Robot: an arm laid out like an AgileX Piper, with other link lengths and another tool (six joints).
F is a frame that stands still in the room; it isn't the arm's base.
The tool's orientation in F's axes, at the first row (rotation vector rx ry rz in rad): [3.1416 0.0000 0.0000]
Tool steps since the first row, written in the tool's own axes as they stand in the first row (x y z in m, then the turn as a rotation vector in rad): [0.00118 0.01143 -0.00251 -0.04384 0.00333 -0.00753]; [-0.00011 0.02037 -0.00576 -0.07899 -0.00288 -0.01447]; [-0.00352 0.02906 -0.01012 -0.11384 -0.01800 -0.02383]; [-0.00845 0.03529 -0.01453 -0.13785 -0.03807 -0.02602]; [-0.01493 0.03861 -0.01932 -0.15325 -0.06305 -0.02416]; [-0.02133 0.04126 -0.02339 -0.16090 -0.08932 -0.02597]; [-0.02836 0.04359 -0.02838 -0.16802 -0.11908 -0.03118]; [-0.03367 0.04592 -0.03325 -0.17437 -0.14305 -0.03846]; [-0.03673 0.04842 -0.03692 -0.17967 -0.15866 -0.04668]
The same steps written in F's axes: [0.00118 -0.01143 0.00251 -0.04384 -0.00333 0.00753]; [-0.00011 -0.02037 0.00576 -0.07899 0.00288 0.01447]; [-0.00352 -0.02906 0.01012 -0.11384 0.01800 0.02383]; [-0.00845 -0.03529 0.01453 -0.13785 0.03807 0.02602]; [-0.01493 -0.03861 0.01932 -0.15325 0.06305 0.02416]; [-0.02133 -0.04126 0.02339 -0.16090 0.08932 0.02597]; [-0.02836 -0.04359 0.02838 -0.16802 0.11908 0.03118]; [-0.03367 -0.04592 0.03325 -0.17437 0.14305 0.03846]; [-0.03673 -0.04842 0.03692 -0.17967 0.15866 0.04668]
